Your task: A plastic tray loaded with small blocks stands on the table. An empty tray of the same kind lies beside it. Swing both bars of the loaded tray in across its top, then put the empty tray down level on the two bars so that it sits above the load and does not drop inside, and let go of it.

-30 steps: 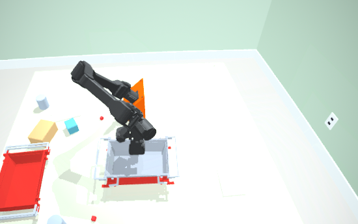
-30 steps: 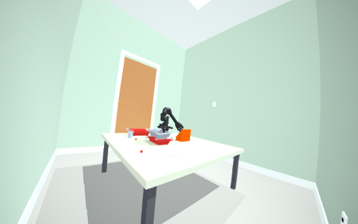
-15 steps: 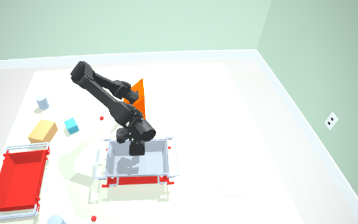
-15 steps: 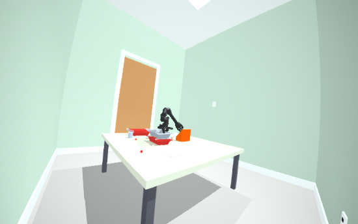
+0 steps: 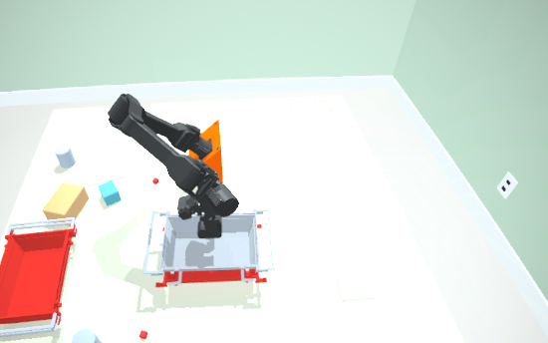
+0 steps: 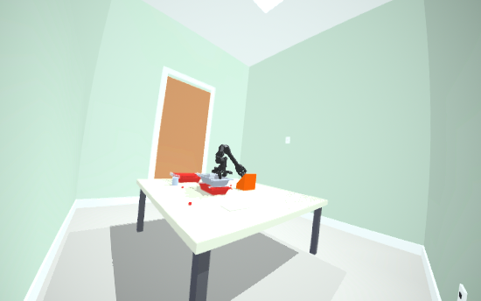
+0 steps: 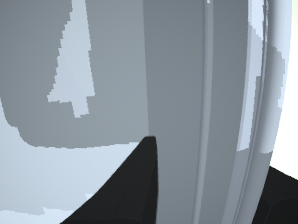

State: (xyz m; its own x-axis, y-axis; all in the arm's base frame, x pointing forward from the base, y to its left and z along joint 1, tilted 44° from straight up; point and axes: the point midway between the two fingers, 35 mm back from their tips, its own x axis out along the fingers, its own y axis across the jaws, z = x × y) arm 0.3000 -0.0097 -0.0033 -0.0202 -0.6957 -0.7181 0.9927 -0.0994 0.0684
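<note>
Now: the grey tray 70 mm ahead of my gripper tip, 30 mm above it and 10 mm to the right of it. From my gripper tip the other things lie so: tan block: 460 mm to the right, 200 mm behind, 50 mm below; cyan cube: 330 mm to the right, 230 mm behind, 60 mm below.
</note>
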